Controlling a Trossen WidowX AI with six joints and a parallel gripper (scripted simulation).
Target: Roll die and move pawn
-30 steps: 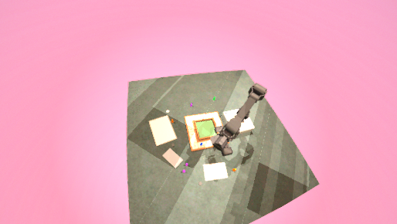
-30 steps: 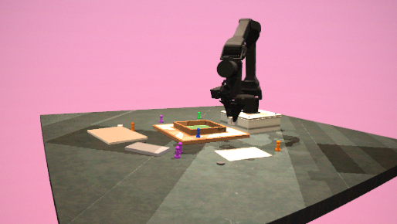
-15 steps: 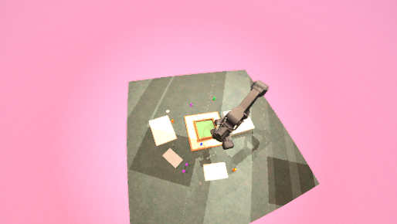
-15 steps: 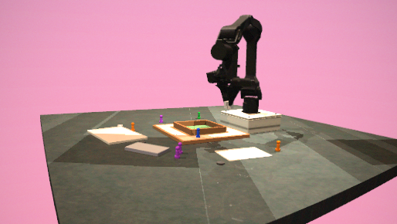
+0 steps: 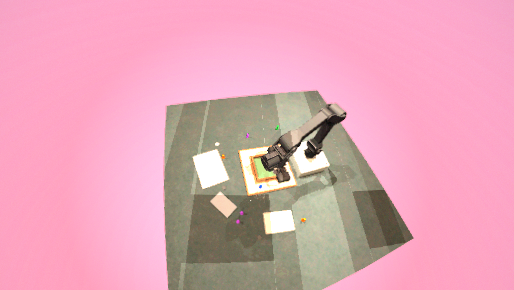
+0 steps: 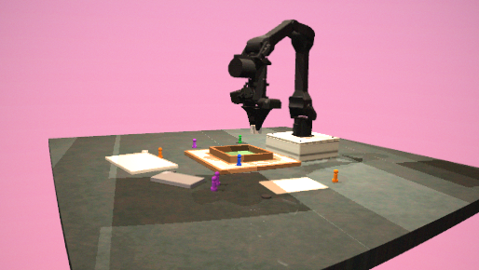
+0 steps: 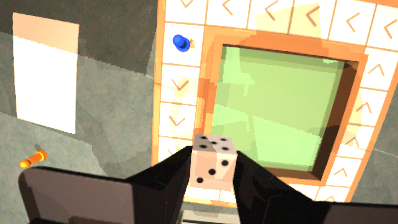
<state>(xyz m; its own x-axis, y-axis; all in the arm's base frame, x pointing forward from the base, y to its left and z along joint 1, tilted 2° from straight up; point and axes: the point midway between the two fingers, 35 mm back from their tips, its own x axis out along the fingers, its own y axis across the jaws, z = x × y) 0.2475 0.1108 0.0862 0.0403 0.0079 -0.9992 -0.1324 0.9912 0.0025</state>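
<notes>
My gripper tip is 70 mm short of the blue pawn, 50 mm to the right of it and 80 mm above it. From my gripper tip the other things lie so: small slab (270 mm ahead, 120 mm to the left, 110 mm below); white die (right at my gripper tip); dice tray (20 mm ahead, 70 mm to the right, 100 mm below).
</notes>
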